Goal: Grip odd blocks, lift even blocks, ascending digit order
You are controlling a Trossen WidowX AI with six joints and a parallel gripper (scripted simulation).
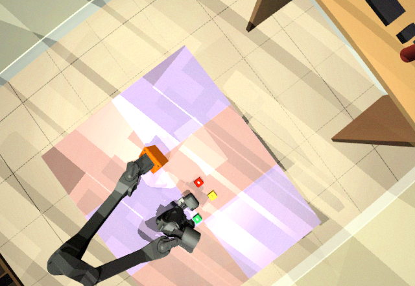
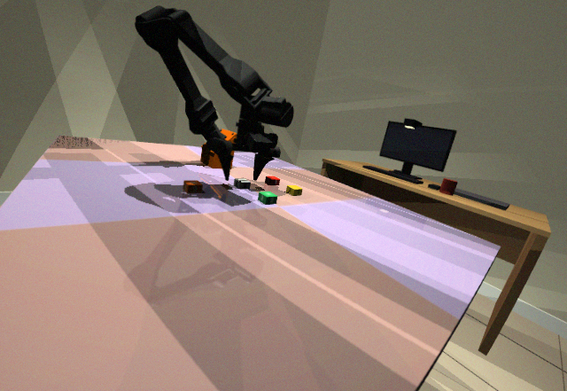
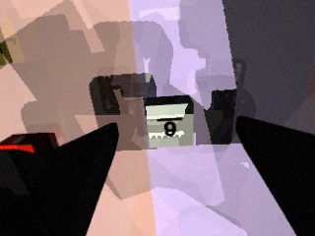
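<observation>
My gripper tip is now 1 cm above the white block. Also, from my gripper tip: green block: 11 cm ahead, 2 cm to the left, 1 cm below; red block: 12 cm to the left, 3 cm behind, 1 cm below; orange block: 13 cm to the right, 2 cm ahead, 1 cm below.
</observation>
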